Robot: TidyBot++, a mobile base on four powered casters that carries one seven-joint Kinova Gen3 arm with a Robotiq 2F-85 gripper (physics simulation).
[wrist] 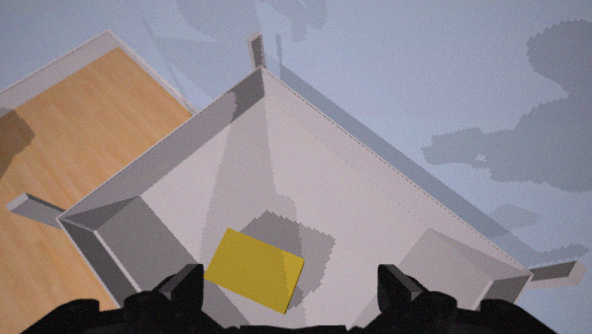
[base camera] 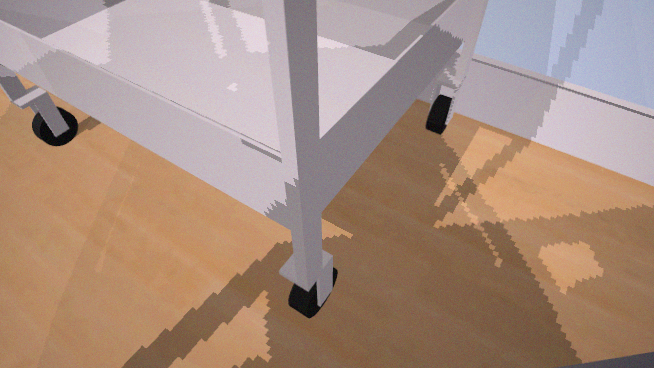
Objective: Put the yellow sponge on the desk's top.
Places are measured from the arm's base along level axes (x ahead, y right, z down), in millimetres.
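Where they show: gripper, fingertip midpoint: [wrist: 291, 283].
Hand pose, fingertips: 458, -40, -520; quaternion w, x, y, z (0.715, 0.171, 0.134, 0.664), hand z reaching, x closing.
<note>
Each offset is from my fingertips to the top centre of the thing, as dx, dy, dz. "*": to the spot under its first point.
The yellow sponge @[+30, -51, +209] [wrist: 255, 270] lies flat in the top tray of a white cart [wrist: 345, 165] in the wrist view, a little left of the middle and turned at an angle. My gripper [wrist: 291, 283] is wide open, with its fingertips at the lower edge of the wrist view. It is above the tray, and the sponge's left end shows close beside the left fingertip. The sponge is not between closed fingers. How high the fingertips are over the sponge I cannot tell. The desk does not show in either view.
In the base camera view the cart's near corner post [base camera: 302, 150] stands close in front, on a black caster @[* -215, +43, +877] [base camera: 306, 301]. More casters [base camera: 55, 126] [base camera: 439, 114] stand left and right. A blue wall [base camera: 615, 60] [wrist: 400, 60] with a white baseboard [base camera: 560, 115] runs behind the cart. The floor is wooden.
</note>
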